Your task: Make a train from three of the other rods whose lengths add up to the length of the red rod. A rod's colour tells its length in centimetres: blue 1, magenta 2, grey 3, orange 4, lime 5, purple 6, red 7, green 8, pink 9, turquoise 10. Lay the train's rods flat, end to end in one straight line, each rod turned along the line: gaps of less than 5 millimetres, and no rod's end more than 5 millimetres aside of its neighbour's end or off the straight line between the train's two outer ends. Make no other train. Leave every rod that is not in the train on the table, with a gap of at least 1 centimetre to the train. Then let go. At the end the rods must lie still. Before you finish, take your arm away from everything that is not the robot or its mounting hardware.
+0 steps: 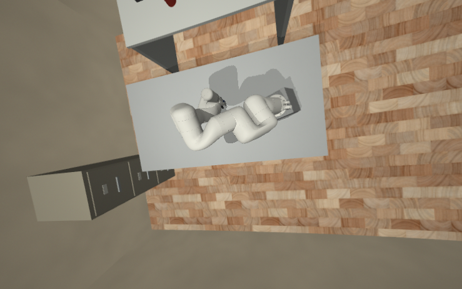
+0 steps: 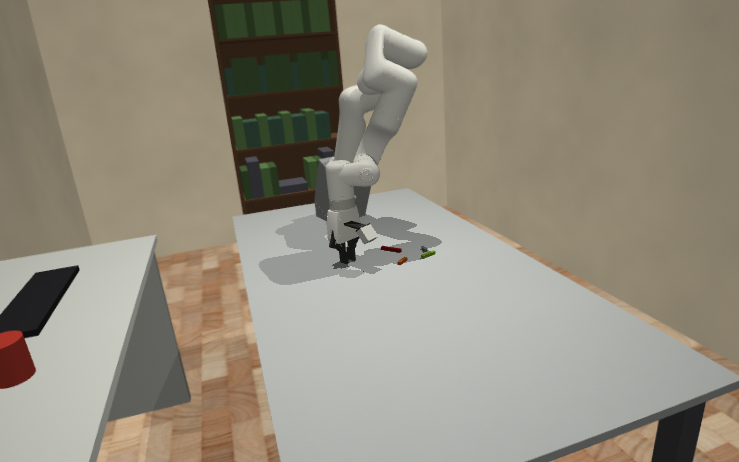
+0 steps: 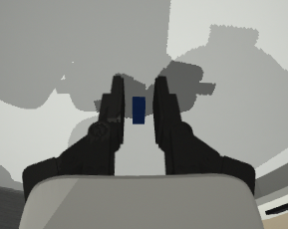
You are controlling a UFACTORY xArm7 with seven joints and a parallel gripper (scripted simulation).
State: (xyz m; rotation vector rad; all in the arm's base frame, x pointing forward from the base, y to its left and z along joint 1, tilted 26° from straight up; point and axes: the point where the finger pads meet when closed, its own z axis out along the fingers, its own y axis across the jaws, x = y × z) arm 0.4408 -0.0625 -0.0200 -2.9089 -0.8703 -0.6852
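The lime rod is 240 mm to the left of my hand, 40 mm ahead of it and 20 mm below it. The rest, counted from my hand: grey rod 240 mm to the left, 20 mm below, 10 mm behind; then orange rod 160 mm to the left, 60 mm ahead, 20 mm below; then red rod 140 mm to the left, 40 mm behind, 20 mm below.
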